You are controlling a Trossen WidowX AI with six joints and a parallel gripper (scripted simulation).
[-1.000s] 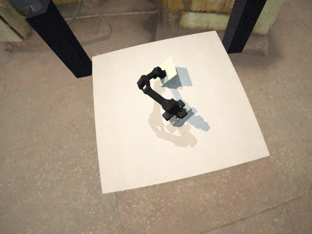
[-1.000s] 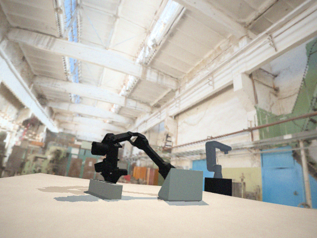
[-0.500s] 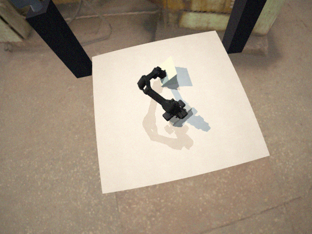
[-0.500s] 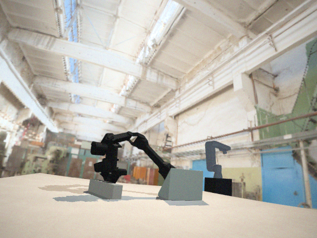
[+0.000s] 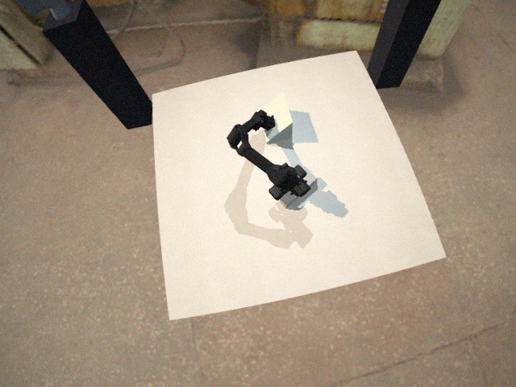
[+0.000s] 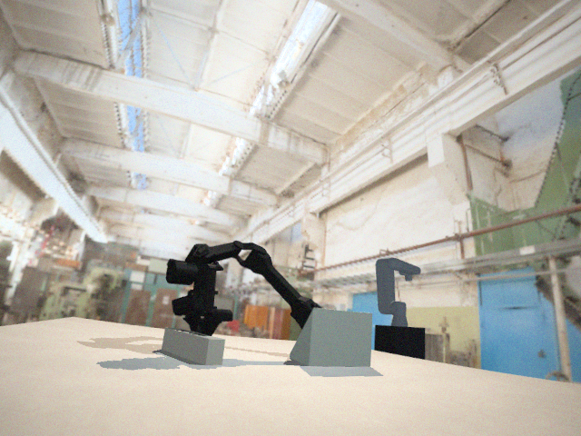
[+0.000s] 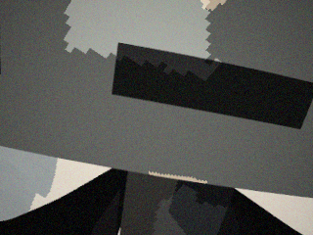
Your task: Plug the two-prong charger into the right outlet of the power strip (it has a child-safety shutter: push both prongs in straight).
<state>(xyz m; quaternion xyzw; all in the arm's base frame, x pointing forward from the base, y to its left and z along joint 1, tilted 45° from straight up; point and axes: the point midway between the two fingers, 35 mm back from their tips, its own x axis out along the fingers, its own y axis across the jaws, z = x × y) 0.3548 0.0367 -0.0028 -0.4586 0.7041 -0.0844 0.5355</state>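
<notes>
Right now my gripper tip is 10 mm to the right of the black two-prong charger, 10 mm below it and 10 mm short of it.
</notes>
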